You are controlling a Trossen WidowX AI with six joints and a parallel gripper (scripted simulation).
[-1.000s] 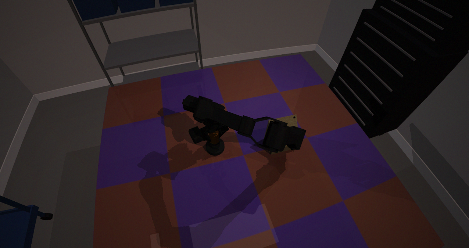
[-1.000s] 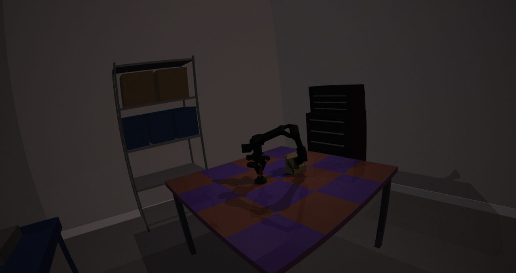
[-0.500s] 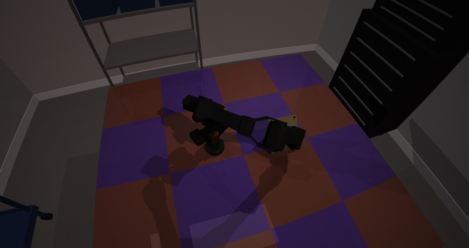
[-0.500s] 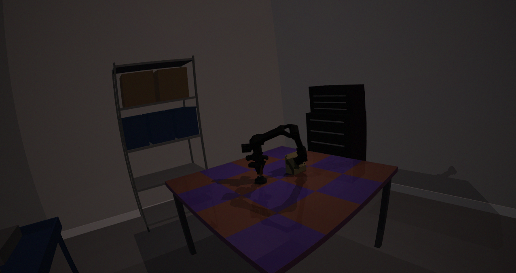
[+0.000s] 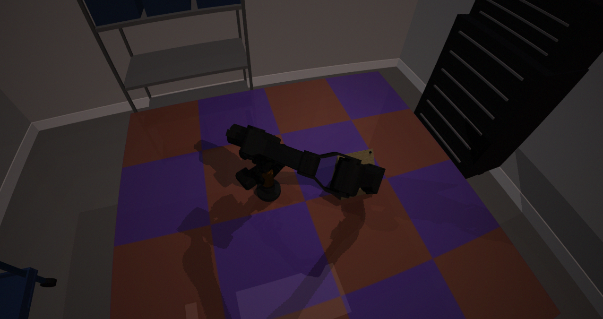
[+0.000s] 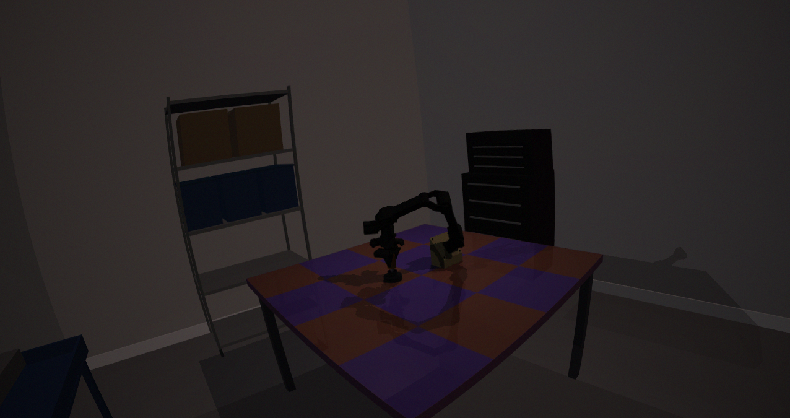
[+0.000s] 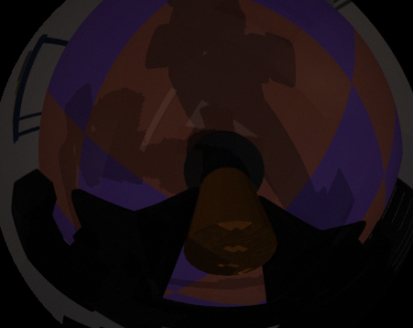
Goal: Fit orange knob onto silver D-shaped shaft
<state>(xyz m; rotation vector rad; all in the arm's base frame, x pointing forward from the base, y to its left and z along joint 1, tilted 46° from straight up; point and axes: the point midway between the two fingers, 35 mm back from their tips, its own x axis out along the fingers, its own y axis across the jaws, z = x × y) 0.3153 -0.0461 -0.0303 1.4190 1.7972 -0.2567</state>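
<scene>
Now: the orange knob 3 cm above my gripper tip. The rest, counted from my gripper tip: dark round pedestal 4 cm below.
</scene>
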